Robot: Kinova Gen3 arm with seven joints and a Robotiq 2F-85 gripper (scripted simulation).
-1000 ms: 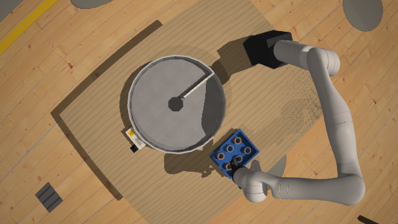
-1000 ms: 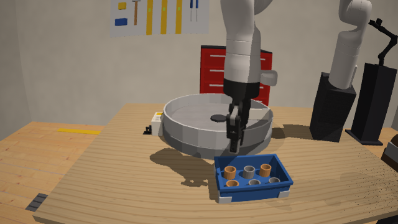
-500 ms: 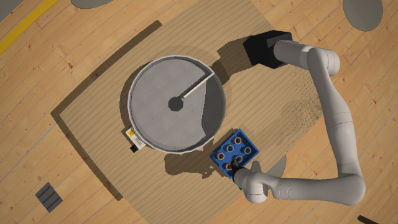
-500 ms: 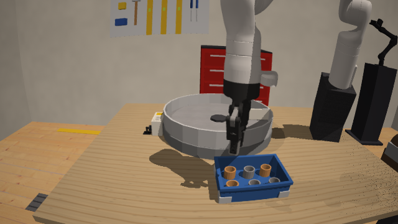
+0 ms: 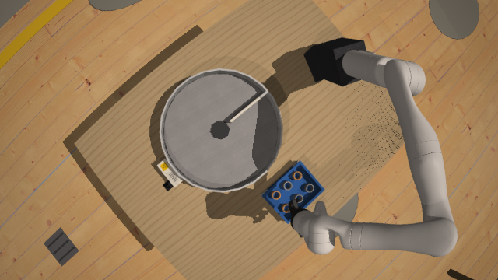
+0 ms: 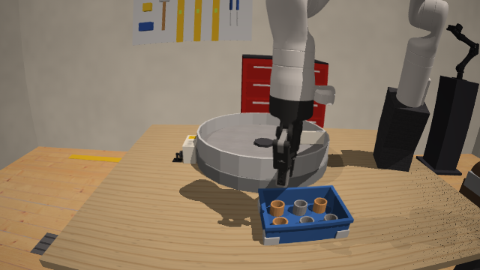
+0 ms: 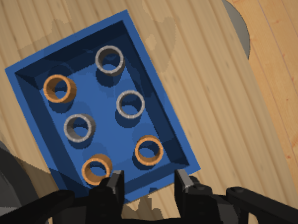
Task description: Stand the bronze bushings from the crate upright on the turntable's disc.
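The blue crate lies 50 mm behind my hand, 40 mm to the right of it and 120 mm below it. Round my hand: grey turntable disc 60 mm ahead, 370 mm to the right, 90 mm below.
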